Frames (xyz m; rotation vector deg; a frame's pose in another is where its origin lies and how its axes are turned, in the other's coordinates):
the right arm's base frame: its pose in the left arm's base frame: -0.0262 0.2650 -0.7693 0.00 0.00 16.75
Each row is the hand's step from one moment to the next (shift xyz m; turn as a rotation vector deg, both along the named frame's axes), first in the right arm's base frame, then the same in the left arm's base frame.
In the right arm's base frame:
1: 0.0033 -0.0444 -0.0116 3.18 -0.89 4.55
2: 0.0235 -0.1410 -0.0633 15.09 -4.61 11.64
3: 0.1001 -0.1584 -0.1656 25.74 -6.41 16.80
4: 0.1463 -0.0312 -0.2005 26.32 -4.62 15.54
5: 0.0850 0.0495 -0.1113 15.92 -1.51 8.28
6: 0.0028 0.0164 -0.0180 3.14 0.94 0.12
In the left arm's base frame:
1: 0.0160 -0.0416 -0.0116 3.30 0.06 4.55
2: 0.0631 -0.1282 -0.0633 15.78 -0.07 11.64
3: 0.1415 -0.1228 -0.1656 26.50 1.28 16.80
4: 0.1491 0.0123 -0.2005 26.53 3.16 15.54
5: 0.0671 0.0719 -0.1113 15.68 3.14 8.28
6: -0.0020 0.0165 -0.0180 2.74 1.81 0.12

